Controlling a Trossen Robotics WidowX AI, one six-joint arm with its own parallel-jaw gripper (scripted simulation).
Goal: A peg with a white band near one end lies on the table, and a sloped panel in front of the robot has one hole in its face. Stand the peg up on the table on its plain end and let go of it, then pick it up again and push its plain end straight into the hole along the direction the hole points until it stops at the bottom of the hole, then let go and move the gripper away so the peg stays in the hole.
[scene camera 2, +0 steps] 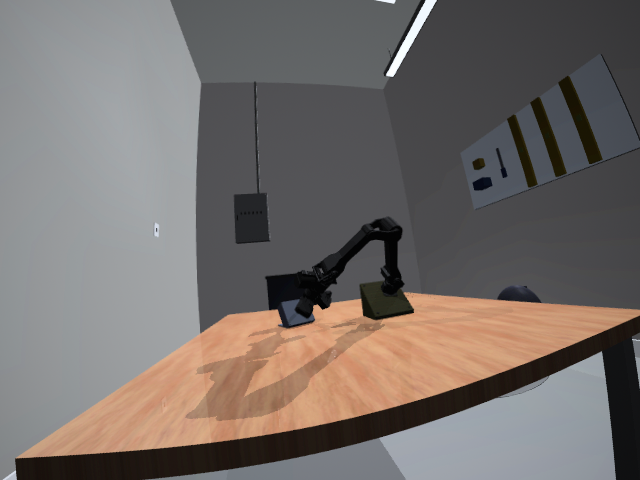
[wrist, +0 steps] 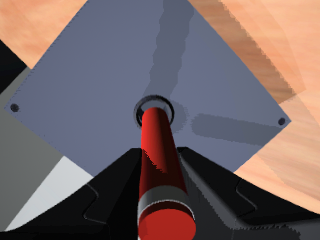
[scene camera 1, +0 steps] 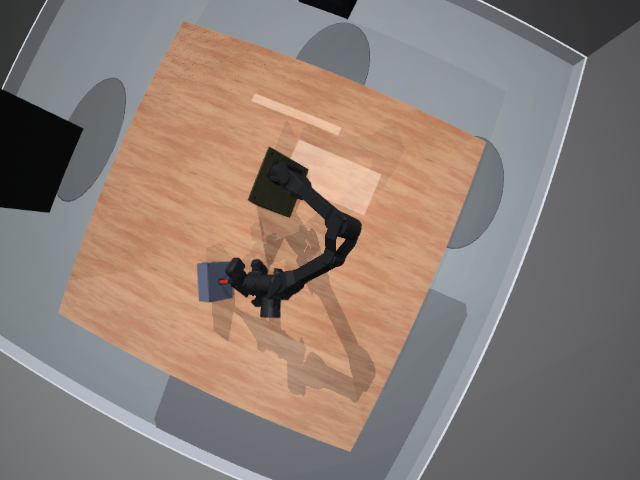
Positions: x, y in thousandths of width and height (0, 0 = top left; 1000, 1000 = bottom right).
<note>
The gripper (scene camera 1: 359, 589) carries a peg. Also in view: a sloped panel (scene camera 1: 324, 574).
The gripper shows as well in the wrist view (wrist: 495, 660). The sloped panel also shows in the wrist view (wrist: 248, 410).
</note>
